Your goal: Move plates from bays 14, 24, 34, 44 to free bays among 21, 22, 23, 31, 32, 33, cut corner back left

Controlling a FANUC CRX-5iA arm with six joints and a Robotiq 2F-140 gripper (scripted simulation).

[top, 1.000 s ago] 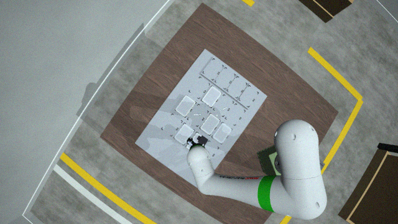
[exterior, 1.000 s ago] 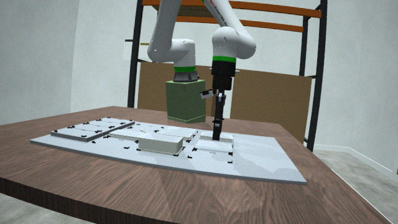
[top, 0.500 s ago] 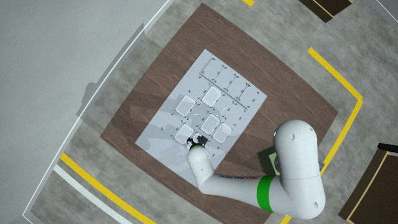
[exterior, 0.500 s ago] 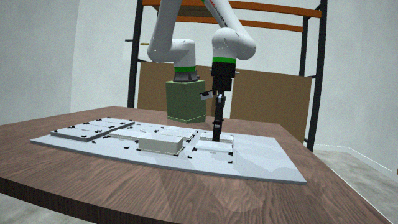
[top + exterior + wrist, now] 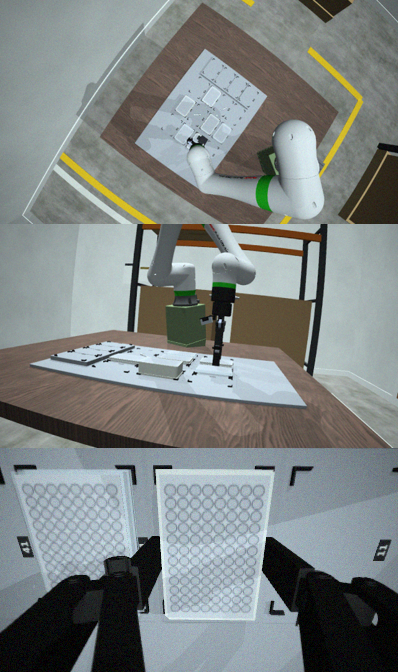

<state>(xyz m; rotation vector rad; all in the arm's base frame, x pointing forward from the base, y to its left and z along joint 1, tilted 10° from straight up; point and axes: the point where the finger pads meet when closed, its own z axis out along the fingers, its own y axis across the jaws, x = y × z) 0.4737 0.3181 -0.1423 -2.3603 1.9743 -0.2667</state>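
Now: hand 2 cm past the white scrap, 1 cm to the left of it and 3 cm above it. Round my hand: sealed deep-well block (24 cm ahead, 12 cm to the right, 1 cm below); then sealed plate (8 cm behind, 18 cm to the right, 3 cm below); then round thing (4 cm ahead, 24 cm to the right, 3 cm below).
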